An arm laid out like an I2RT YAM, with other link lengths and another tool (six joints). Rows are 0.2 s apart.
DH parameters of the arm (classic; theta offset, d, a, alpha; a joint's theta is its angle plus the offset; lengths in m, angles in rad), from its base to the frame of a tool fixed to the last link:
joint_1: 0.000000 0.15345 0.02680 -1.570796
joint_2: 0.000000 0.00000 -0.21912 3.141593
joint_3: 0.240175 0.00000 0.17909 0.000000
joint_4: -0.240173 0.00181 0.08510 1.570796
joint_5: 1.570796 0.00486 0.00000 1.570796
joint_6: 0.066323 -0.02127 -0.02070 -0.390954
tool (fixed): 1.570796 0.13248 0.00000 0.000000
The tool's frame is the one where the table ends.
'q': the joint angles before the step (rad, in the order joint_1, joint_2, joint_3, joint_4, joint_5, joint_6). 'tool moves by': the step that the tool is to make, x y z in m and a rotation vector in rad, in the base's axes. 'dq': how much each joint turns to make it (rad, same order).
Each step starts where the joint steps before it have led.
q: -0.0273 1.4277 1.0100 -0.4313 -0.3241 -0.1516
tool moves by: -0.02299 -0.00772 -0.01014 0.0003 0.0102 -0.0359
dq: -0.0377 -0.0999 -0.1293 0.0187 -0.0011 -0.0016
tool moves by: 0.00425 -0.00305 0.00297 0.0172 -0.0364 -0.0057
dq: -0.0230 -0.0077 -0.0088 0.0362 -0.0264 0.0004
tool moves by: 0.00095 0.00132 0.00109 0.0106 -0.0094 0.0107
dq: 0.0001 0.0000 -0.0008 0.0092 -0.0156 0.0000
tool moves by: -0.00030 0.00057 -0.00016 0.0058 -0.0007 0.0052
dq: -0.0008 0.0000 -0.0027 0.0027 -0.0084 -0.0004
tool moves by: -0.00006 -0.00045 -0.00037 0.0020 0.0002 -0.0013
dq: -0.0031 0.0004 -0.0023 0.0023 -0.0027 0.0001
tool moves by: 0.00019 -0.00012 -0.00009 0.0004 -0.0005 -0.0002
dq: -0.0007 0.0007 -0.0003 0.0015 -0.0007 -0.0001
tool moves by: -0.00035 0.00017 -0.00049 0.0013 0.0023 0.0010
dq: 0.0000 0.0008 -0.0015 -0.0001 -0.0015 0.0000
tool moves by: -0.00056 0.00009 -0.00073 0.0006 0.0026 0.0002
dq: 0.0000 0.0000 -0.0031 0.0005 -0.0004 0.0001
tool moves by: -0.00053 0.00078 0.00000 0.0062 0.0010 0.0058
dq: 0.0000 0.0001 -0.0011 -0.0004 -0.0084 -0.0001
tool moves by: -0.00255 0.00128 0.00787 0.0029 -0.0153 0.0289
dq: 0.0000 -0.0222 0.0243 -0.0393 -0.0229 -0.0198
